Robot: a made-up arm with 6 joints.
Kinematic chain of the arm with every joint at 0, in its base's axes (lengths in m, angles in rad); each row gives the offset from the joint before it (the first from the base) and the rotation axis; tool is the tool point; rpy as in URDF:
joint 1: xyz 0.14 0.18 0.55 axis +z
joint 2: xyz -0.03 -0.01 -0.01 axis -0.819 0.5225 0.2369
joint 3: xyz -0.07 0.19 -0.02 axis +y
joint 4: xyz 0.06 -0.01 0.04 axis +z
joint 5: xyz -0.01 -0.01 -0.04 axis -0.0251 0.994 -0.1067
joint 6: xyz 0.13 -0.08 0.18 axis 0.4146 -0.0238 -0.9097
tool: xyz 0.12 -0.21 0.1 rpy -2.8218 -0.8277 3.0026
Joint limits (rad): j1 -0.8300..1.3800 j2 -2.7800..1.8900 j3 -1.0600..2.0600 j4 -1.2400..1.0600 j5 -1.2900..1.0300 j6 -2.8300..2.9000
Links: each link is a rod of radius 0.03 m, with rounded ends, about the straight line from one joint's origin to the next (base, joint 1, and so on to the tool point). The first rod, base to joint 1, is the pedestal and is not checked.
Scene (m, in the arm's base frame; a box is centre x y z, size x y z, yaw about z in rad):
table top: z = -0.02
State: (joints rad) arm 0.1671 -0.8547 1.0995 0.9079 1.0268 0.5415
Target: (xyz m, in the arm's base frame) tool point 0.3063 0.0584 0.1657
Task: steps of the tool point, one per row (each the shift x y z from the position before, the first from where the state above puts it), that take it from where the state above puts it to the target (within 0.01 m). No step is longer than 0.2 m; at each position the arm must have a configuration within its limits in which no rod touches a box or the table.
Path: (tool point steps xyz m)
1: 0.0326 -0.1530 -0.1161
2: -0.0420 -0.1653 -0.0766
3: -0.1081 -0.1381 -0.0308

